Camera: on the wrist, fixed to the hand. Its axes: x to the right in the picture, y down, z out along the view.
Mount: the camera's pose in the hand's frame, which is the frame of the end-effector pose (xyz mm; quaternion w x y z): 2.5 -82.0 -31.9 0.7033 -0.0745 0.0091 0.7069
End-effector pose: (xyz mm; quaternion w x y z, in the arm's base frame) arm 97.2 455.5 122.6 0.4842 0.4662 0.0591 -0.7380
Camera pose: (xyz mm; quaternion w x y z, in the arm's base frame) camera 54.0 514.0 73.1 0.8965 0.3403 -0.2286 -0.1681
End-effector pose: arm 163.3 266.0 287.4 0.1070 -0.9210 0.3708 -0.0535
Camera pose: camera 214.5 316.8 337.8 0.0411 -0.3931 0.9168 0.0573
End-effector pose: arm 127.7 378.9 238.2 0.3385 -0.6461 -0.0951 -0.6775
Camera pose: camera 54.3 421.7 261.2 0.6697 -0.5407 0.4434 -0.2502
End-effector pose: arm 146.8 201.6 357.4 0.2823 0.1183 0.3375 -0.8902
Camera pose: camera 97.6 272.1 376.5 0.8336 0.3088 0.2226 -0.4003
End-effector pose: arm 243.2 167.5 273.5 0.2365 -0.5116 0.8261 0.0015
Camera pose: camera 299.2 118.5 320.5 0.1196 0.2065 0.9446 0.2251
